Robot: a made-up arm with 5 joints.
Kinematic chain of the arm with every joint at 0, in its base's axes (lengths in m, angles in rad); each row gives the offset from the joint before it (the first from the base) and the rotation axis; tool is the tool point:
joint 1: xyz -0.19 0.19 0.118 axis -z
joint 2: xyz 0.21 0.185 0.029 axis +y
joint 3: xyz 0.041 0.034 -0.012 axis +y
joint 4: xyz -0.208 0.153 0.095 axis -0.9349 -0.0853 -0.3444
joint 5: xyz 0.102 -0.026 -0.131 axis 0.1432 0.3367 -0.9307
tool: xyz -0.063 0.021 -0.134
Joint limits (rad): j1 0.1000..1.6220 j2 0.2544..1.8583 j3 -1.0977..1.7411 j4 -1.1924..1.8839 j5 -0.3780..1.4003
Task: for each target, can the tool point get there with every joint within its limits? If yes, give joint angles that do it. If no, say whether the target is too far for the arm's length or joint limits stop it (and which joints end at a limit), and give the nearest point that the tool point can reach.
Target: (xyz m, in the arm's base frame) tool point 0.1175 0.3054 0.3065
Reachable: yes | joints 0.2890 0.7517 1.4446 0.8985 0.4941
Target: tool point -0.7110 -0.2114 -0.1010
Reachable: no: joint limits stop it (at a limit: joint 1, joint 3, joint 5) | nearest point -0.1162 -0.2056 -0.0597 | short by 0.596 m
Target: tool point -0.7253 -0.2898 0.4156
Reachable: no: joint limits stop it (at a limit: joint 1, joint 2, joint 5) | nearest point -0.1161 -0.2428 0.3283 | short by 0.617 m
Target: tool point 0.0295 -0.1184 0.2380
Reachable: yes | joints 1.3033 1.6441 0.8579 1.2280 0.1618
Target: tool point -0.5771 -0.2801 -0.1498
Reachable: no: joint limits stop it (at a limit: joint 1, joint 3, joint 5) | nearest point -0.1132 -0.2312 -0.0727 | short by 0.473 m
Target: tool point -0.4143 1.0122 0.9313
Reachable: no: too far | nearest point -0.0735 0.7946 0.3300 | short by 0.725 m
